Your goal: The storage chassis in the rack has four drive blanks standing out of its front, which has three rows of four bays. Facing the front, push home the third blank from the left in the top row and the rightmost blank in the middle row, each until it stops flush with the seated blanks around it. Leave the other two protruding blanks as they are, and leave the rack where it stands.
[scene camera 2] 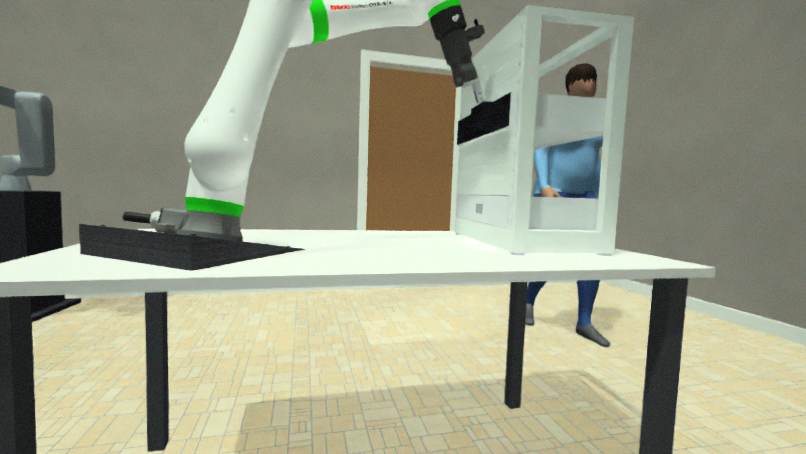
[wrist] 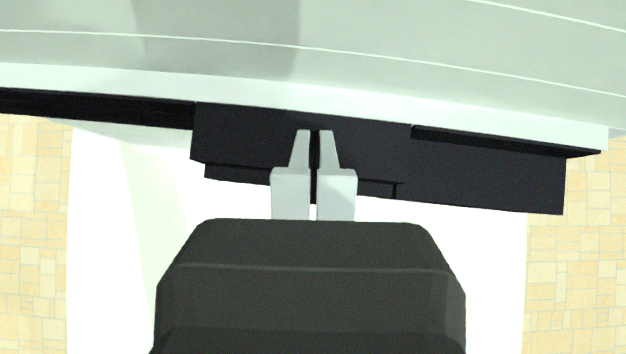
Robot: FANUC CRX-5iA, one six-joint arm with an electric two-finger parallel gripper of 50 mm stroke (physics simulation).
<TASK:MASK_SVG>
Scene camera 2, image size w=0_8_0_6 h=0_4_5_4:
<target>my gripper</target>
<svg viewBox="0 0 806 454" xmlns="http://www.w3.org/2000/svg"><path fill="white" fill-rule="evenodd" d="M455 40L442 49L447 65L450 65L455 86L466 87L471 85L476 103L483 102L485 97L480 84L480 78L478 78L475 66L471 60L472 52L468 39L461 38Z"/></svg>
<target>white rack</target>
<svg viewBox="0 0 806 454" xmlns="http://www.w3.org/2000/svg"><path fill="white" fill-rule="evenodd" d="M527 5L471 59L478 78L480 78L485 101L476 103L471 85L461 86L460 120L458 121L457 134L459 150L455 233L504 249L514 256L525 256L525 253L596 253L599 256L612 256L615 249L634 17ZM603 136L598 199L531 196L535 149ZM611 38L606 99L538 93L539 77ZM539 65L542 21L600 27Z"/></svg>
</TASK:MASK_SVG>
